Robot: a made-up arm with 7 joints.
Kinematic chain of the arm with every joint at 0, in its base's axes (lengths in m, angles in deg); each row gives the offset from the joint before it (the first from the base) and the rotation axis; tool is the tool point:
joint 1: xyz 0 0 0.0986 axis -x
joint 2: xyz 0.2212 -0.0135 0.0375 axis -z
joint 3: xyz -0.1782 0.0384 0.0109 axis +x
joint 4: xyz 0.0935 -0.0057 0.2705 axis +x
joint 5: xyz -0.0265 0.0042 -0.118 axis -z
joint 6: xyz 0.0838 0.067 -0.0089 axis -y
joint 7: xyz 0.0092 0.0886 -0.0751 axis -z
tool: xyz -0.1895 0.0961 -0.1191
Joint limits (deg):
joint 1: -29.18..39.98
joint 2: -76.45..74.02
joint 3: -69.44..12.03
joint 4: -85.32..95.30
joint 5: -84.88..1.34
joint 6: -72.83..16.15
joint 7: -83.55..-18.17
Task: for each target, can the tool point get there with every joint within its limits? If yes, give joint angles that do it. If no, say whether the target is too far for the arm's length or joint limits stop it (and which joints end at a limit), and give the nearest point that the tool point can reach.
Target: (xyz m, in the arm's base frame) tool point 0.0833 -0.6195 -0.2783
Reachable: no: joint limits stop it (at a limit: joint 1, joint 3, joint 6, joint 7) | nearest point 0.1353 -0.4505 -0.0308 | short by 0.304 m
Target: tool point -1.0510 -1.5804 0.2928
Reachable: no: too far | nearest point -0.2235 -0.4038 0.3131 | short by 1.439 m
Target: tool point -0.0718 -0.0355 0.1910
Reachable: yes | joints -3.29 -7.22 -11.50 -12.61 -16.68 -23.92 -48.81
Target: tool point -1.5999 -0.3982 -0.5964
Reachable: no: too far | nearest point -0.4029 -0.0826 -0.0455 | short by 1.355 m
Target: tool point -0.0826 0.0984 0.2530
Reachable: yes | joints 8.01 30.02 -0.68 -53.70 -9.71 -34.41 -45.54
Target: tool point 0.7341 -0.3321 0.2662
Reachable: no: joint limits stop it (at a limit: joint 2, joint 3, joint 4, joint 5, joint 6) | nearest point 0.5490 -0.3269 0.2636 | short by 0.185 m
